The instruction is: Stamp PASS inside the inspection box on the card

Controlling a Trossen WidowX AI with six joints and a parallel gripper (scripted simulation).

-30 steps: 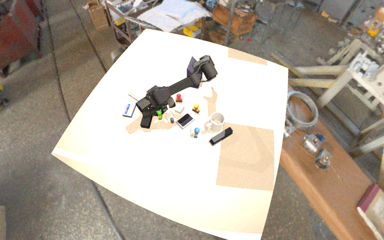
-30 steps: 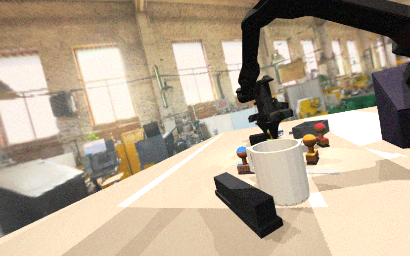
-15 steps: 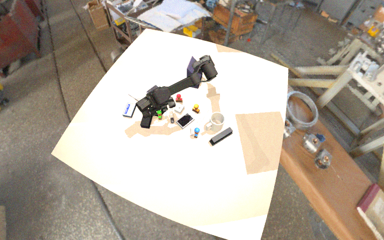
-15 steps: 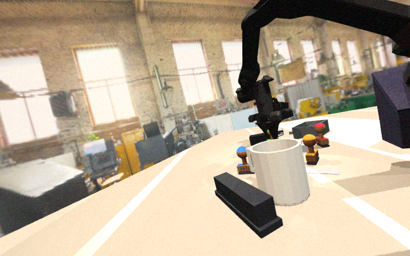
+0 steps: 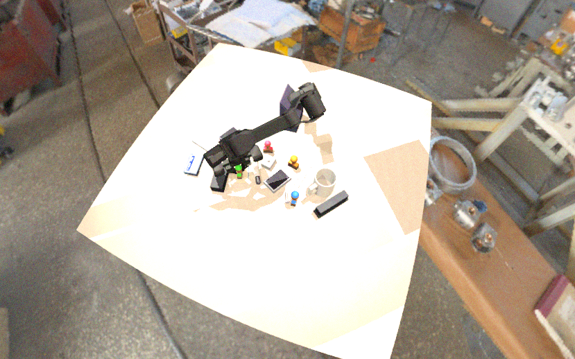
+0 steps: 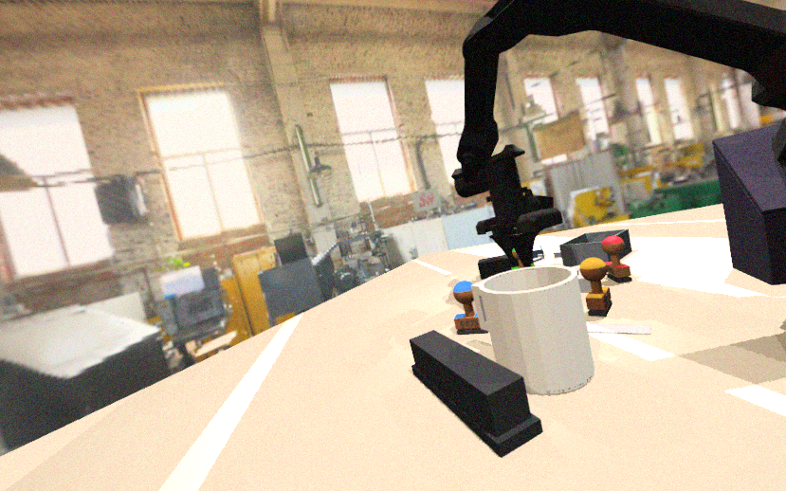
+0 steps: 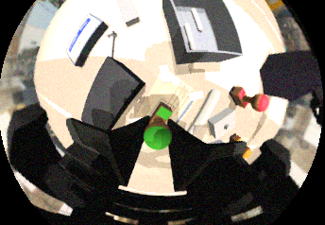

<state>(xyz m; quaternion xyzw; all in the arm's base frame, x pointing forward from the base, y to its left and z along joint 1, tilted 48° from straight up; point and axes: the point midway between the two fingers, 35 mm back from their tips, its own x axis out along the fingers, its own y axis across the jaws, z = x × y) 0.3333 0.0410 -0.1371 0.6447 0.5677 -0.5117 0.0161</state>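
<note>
Right now the green-knobbed stamp is right at my gripper tip. The rest, counted from my gripper tip: dark marker (6 cm to the left, 3 cm behind, 1 cm below); grey tray (12 cm behind, 9 cm to the right, 1 cm below); white card (2 cm below, 1 cm behind).
</note>
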